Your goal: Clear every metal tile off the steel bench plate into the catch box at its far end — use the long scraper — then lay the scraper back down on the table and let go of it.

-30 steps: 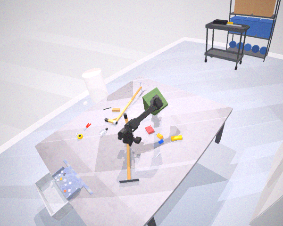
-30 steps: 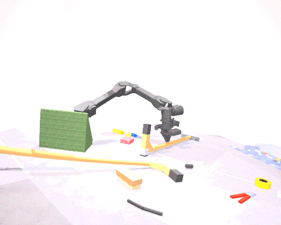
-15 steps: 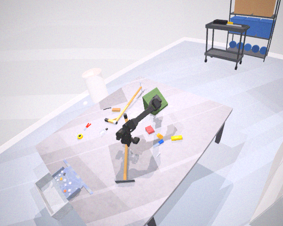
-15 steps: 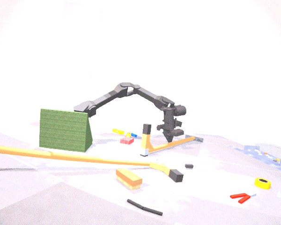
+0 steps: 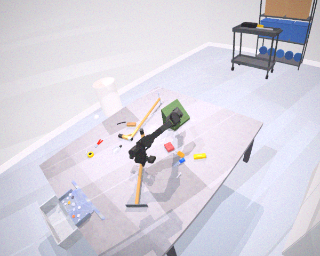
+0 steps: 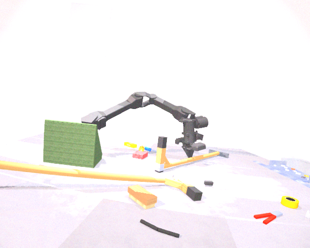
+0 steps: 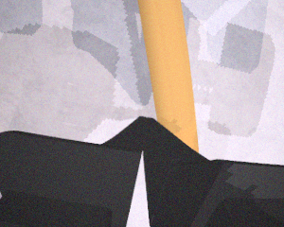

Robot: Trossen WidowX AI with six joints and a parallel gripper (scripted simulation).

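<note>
Now: gripper tip 2 cm short of the long scraper and 5 cm below it. Round my gripper tip: blue piece 17 cm behind, 20 cm to the left, 1 cm below; then red block 26 cm behind, 5 cm to the left; then yellow tape roll 15 cm ahead, 48 cm to the right.
</note>
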